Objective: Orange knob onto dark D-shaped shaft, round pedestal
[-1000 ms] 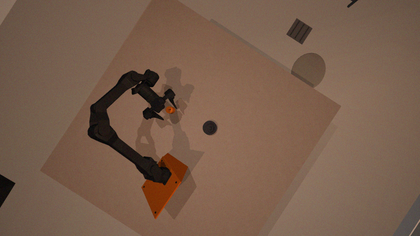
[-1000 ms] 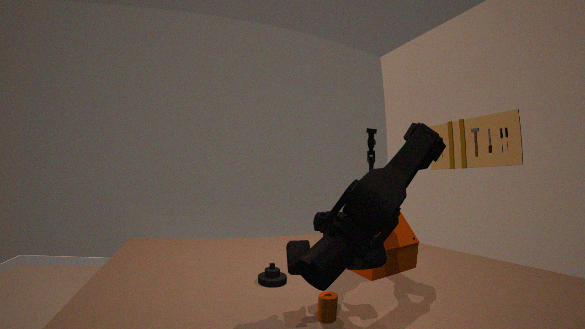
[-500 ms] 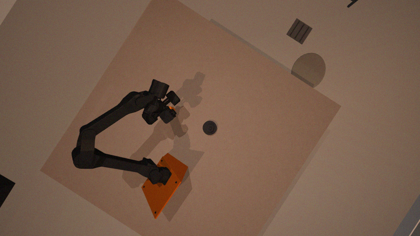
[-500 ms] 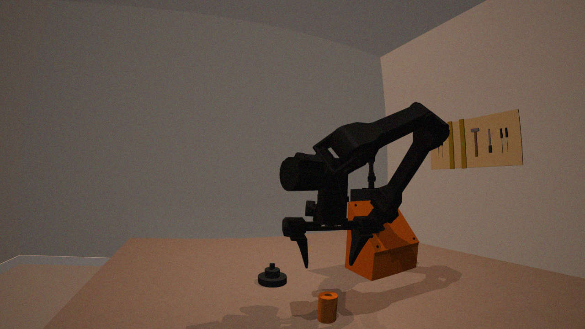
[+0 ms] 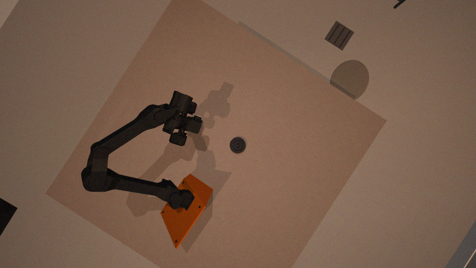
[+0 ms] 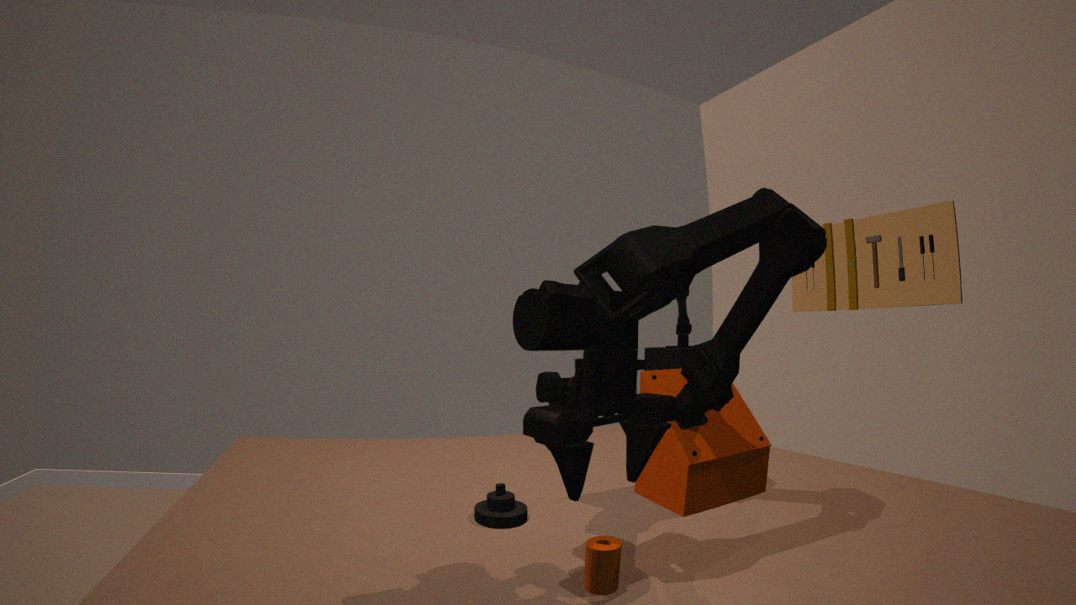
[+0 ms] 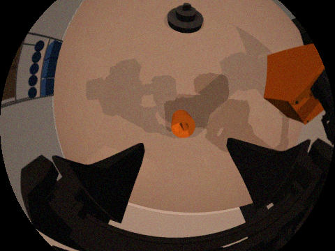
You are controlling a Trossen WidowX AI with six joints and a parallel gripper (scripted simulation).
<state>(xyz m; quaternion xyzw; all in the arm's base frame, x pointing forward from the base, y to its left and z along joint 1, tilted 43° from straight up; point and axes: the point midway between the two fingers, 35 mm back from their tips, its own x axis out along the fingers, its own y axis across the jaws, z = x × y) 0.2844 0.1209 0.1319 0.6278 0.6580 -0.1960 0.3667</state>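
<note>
Right now my gripper tip is 10 cm above the orange knob. From my gripper tip the other things lie so: round pedestal (3 cm ahead, 25 cm to the right, 10 cm below).
</note>
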